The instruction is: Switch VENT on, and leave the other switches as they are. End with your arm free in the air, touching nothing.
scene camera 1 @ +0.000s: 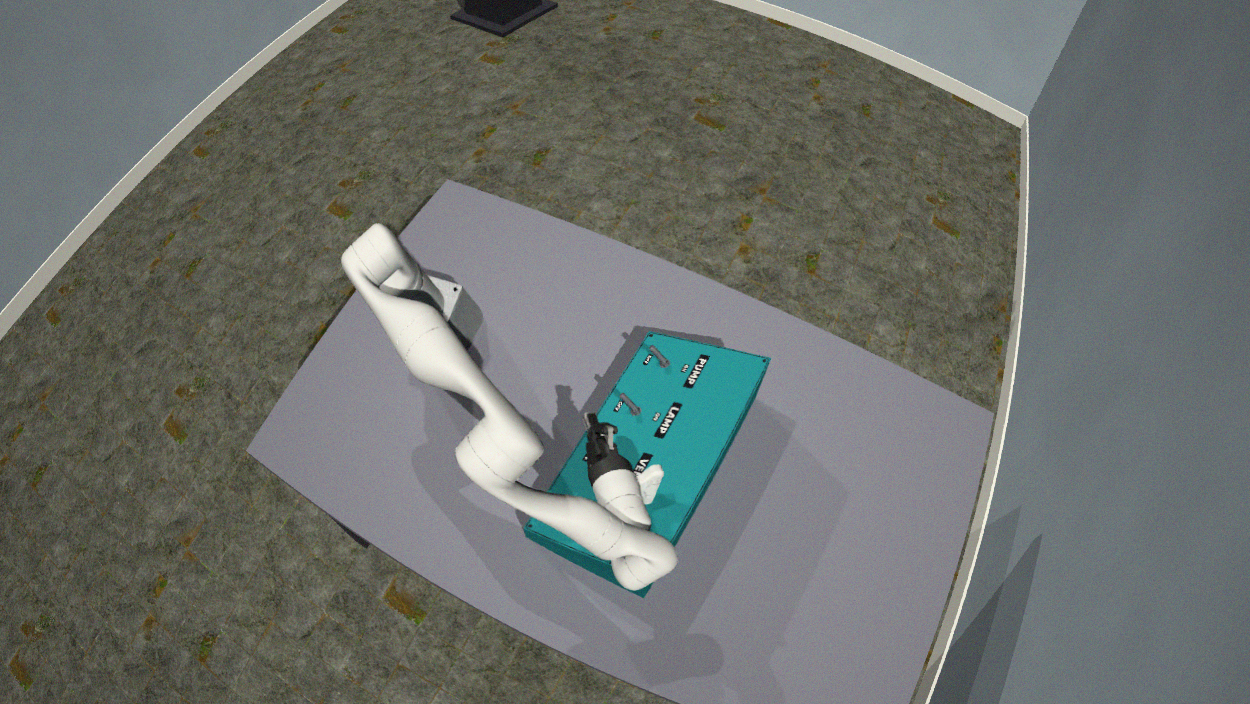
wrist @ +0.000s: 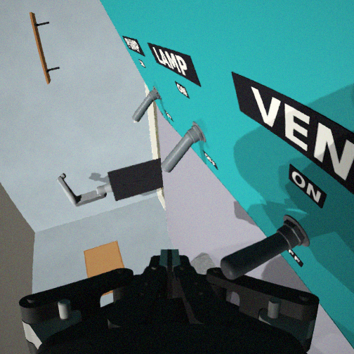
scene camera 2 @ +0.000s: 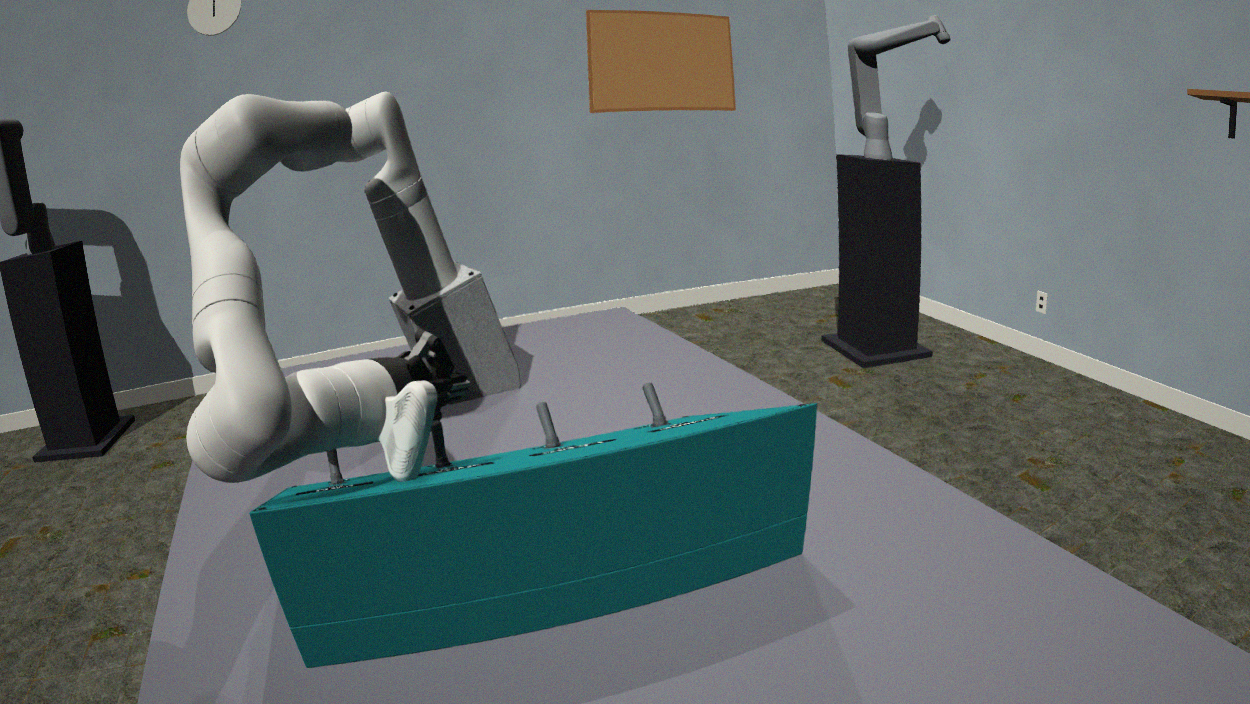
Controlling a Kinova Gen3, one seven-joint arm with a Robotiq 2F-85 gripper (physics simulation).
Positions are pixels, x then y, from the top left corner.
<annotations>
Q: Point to a teal switch panel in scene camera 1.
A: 690, 408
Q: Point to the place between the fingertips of my gripper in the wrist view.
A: At 169, 260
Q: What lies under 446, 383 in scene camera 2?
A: My gripper.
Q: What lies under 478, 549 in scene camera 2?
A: A teal switch panel.
</annotations>
